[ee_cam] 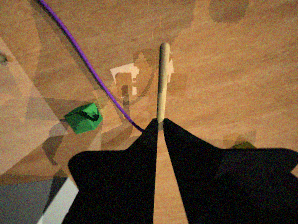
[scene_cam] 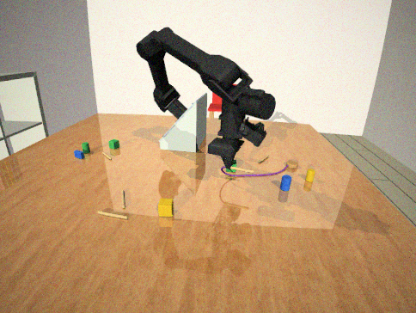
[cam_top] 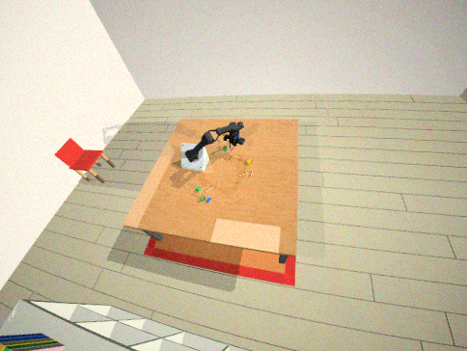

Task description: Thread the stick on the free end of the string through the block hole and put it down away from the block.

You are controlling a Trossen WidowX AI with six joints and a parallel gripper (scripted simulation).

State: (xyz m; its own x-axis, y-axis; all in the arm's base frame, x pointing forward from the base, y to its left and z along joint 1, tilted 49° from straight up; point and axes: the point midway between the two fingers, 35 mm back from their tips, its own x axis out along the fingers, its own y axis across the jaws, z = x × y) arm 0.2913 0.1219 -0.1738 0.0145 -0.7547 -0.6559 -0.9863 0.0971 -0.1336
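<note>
The green block is 100 mm behind my gripper tip and 40 mm below it. Also, from my gripper tip: yellow cylinder: 90 mm behind, 250 mm to the left, 40 mm below; blue cylinder: 20 mm behind, 160 mm to the left, 40 mm below; yellow cube: 150 mm ahead, 120 mm to the right, 40 mm below.
</note>
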